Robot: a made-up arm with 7 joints. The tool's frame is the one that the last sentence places.
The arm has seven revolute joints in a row. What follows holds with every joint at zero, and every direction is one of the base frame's.
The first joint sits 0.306 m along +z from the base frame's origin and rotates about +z.
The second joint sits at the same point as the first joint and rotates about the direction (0, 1, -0.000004).
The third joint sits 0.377 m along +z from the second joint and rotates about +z.
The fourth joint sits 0.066 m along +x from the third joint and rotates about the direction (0, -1, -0.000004).
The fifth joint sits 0.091 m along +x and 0.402 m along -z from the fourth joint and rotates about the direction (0, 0.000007, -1).
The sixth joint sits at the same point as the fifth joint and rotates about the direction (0, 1, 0.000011).
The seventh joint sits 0.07 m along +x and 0.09 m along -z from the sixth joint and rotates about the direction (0, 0.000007, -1).
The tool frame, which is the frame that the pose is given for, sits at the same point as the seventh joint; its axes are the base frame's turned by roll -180, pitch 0 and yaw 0 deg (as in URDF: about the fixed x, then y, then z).
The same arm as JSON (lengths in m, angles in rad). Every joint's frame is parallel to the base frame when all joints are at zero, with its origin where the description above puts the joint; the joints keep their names.
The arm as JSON. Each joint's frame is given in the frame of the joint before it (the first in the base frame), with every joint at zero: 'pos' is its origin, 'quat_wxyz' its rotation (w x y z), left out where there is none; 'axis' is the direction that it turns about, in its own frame. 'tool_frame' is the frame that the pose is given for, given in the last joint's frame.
{"length_unit": "m", "angle_unit": "rad", "joints": [
  {"joint": "joint 1", "pos": [0.0, 0.0, 0.306], "axis": "+z"},
  {"joint": "joint 2", "pos": [0.0, 0.0, 0.0], "axis": "+y"},
  {"joint": "joint 3", "pos": [0.0, 0.0, 0.377], "axis": "+z"},
  {"joint": "joint 4", "pos": [0.066, 0.0, 0.0], "axis": "-y"},
  {"joint": "joint 5", "pos": [0.091, 0.0, -0.402], "axis": "-z"},
  {"joint": "joint 6", "pos": [0.0, 0.0, 0.0], "axis": "+y"},
  {"joint": "joint 7", "pos": [0.07, 0.0, -0.09], "axis": "-z"}
], "tool_frame": {"pos": [0.0, 0.0, 0.0], "quat_wxyz": [0.0, 1.0, 0.0, 0.0]}}

